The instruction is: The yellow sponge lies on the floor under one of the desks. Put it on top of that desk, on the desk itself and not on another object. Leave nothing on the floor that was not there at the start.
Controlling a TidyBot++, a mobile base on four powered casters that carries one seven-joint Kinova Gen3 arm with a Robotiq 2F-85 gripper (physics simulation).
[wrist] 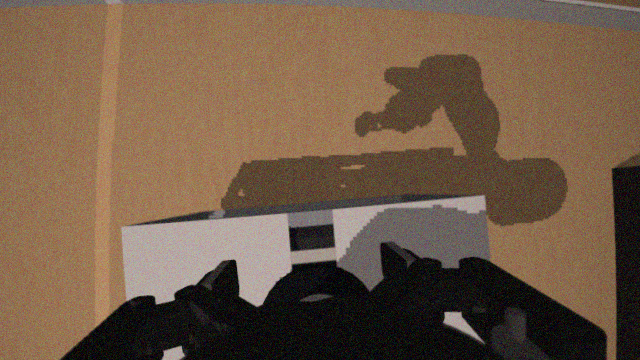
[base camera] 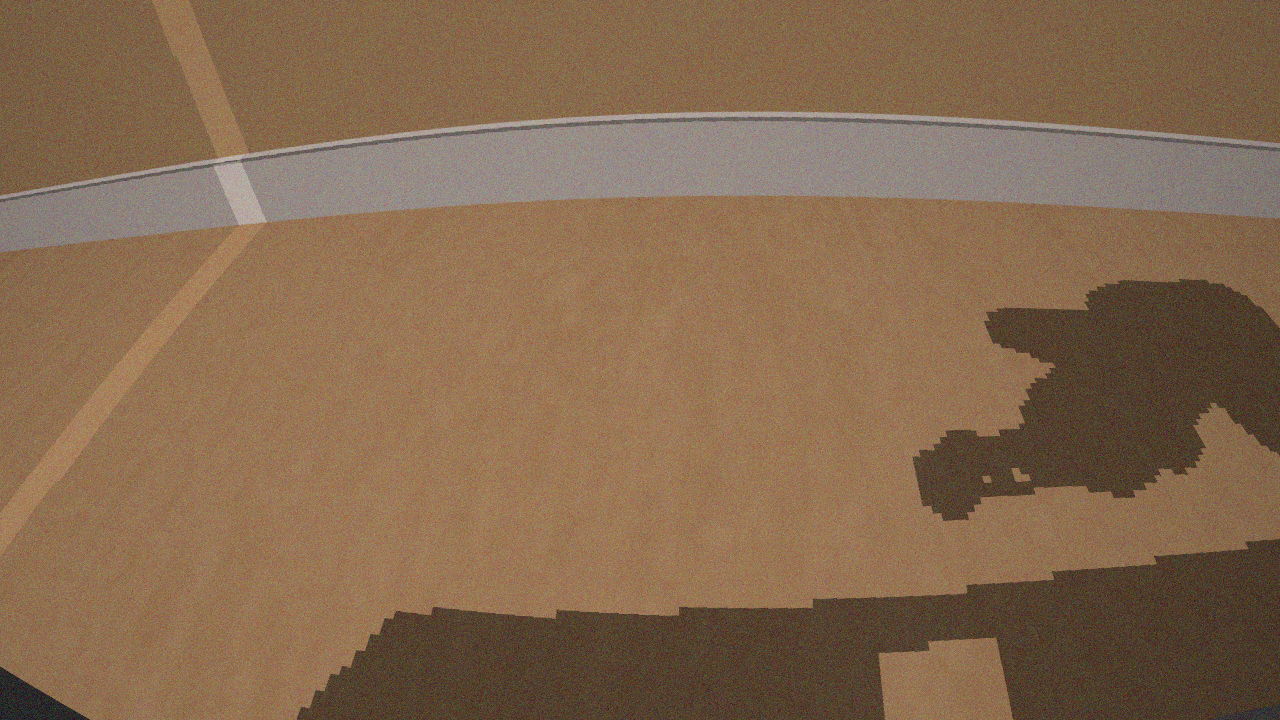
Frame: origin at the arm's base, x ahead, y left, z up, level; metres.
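Seen in the pictures: gripper, fingertip midpoint: (wrist: 310,267).
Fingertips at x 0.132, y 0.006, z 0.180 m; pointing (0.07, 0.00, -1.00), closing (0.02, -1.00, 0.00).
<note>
A point is followed by its place in that frame.
My gripper (wrist: 310,267) @(x 0.132, y 0.006, z 0.180 m) is open, with nothing between its fingers. In the wrist view it hangs above the white top of my own base (wrist: 200,250) @(x 0.112, y 0.147, z -0.014 m). The yellow sponge does not show in the base camera view or in the wrist view. A black block-like piece of furniture (wrist: 629,250) @(x -0.089, y -0.982, z -0.356 m) shows in part at the right edge of the wrist view; I cannot tell whether it is a desk.
A grey-white baseboard (base camera: 716,159) @(x 0.731, y -0.051, z -0.354 m) (wrist: 575,16) @(x 0.665, y -0.903, z -0.359 m) runs along the foot of the brown wall (base camera: 716,53) @(x 0.744, y -0.055, z -0.246 m). The shadow of my arm and base (base camera: 1118,385) (wrist: 450,90) lies on the wooden floor (base camera: 537,402) @(x 0.444, y 0.100, z -0.396 m) (wrist: 250,90) @(x 0.478, y 0.134, z -0.396 m). A light stripe crosses the floor at the left.
</note>
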